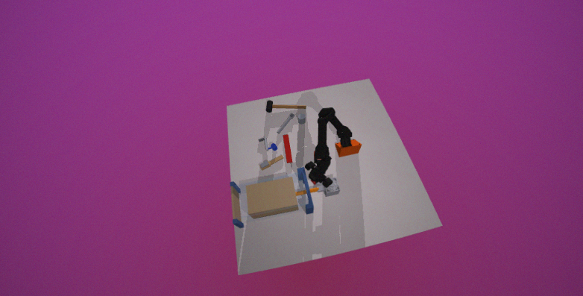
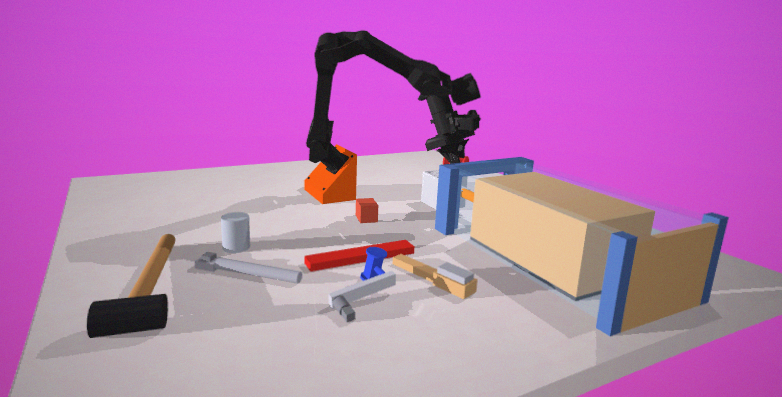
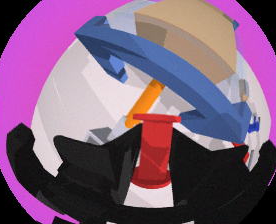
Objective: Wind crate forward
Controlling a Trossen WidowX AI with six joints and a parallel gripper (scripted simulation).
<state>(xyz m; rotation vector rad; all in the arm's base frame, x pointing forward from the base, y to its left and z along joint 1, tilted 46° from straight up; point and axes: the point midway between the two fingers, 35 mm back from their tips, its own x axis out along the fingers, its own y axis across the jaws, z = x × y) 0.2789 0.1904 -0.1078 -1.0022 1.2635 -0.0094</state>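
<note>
Right now my gripper tip is 5 cm past the red-knobbed crank, 1 cm to the right of it and 3 cm above it. Also, from my gripper tip: rack 30 cm ahead, 3 cm to the left, 5 cm below; then red knob 2 cm behind, 1 cm to the right; then grey winch 12 cm behind, 2 cm to the left, 10 cm below.
</note>
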